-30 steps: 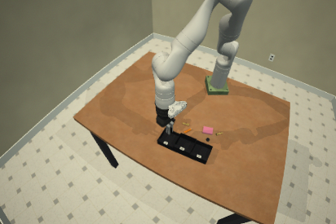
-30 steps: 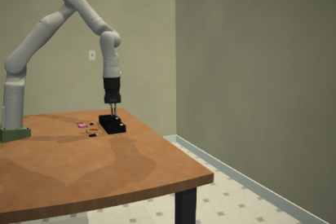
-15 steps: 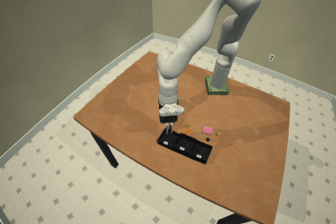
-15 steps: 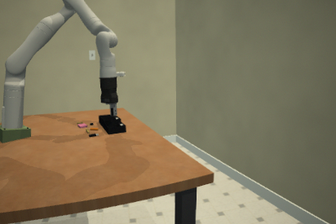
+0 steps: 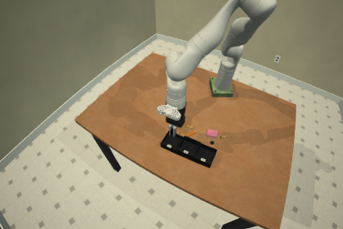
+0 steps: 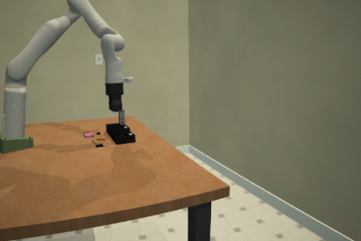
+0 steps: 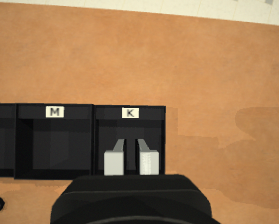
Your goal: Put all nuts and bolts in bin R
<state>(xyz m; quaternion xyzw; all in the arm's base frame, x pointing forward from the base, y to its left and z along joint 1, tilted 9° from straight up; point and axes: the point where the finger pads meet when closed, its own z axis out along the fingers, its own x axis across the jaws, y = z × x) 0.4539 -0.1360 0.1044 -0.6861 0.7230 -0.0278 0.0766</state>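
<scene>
Now: the black bin tray 1 cm ahead of my hand, 8 cm to the left of it and 7 cm below it. Also, from my hand: dark hex nut: 7 cm behind, 18 cm to the left, 9 cm below; black USB stick: 11 cm behind, 3 cm to the right, 9 cm below; orange marker: 8 cm behind, 7 cm to the left, 9 cm below.
</scene>
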